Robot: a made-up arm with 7 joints.
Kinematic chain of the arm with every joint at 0, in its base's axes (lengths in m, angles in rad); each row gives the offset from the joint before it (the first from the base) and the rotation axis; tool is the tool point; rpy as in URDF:
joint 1: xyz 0 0 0.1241 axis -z
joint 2: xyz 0 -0.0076 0.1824 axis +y
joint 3: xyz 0 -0.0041 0.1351 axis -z
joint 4: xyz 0 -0.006 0.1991 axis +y
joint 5: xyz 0 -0.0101 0.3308 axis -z
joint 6: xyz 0 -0.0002 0.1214 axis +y
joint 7: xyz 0 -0.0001 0.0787 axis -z
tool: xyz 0 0 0 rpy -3.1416 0 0
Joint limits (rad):
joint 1: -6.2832..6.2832
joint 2: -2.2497..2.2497
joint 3: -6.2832..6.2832
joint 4: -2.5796..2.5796
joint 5: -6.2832..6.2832
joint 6: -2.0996..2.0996
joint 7: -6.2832..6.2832
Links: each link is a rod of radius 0.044 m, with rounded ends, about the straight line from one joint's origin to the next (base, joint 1, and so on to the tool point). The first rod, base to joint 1, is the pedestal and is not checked.
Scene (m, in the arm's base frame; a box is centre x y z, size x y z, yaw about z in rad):
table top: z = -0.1
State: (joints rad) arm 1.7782 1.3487 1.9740 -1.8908 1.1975 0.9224 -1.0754
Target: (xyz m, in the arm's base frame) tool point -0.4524 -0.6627 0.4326
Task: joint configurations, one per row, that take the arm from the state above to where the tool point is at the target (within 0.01 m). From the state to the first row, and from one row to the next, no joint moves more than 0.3 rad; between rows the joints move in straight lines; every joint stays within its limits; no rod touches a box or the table.
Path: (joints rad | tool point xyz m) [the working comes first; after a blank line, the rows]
Joints at the target: 2.5090 1.3098 2.0387 -0.6262 1.0783 0.6861 -1.0754
Straight joint move there: clear.

1: 1.9244 1.3409 1.9869 -1.6379 1.1737 0.8751 -1.0754 | 0.3280 -0.4903 0.2463
2: 2.0705 1.3331 1.9999 -1.3850 1.1498 0.8279 -1.0754 | 0.1821 -0.6364 0.2746
3: 2.2167 1.3254 2.0128 -1.1321 1.1260 0.7806 -1.0754 | -0.0149 -0.7232 0.3167
4: 2.3628 1.3176 2.0258 -0.8791 1.1021 0.7334 -1.0754 | -0.2367 -0.7337 0.3704
5: 2.5090 1.3098 2.0387 -0.6262 1.0783 0.6861 -1.0754 | -0.4524 -0.6627 0.4326

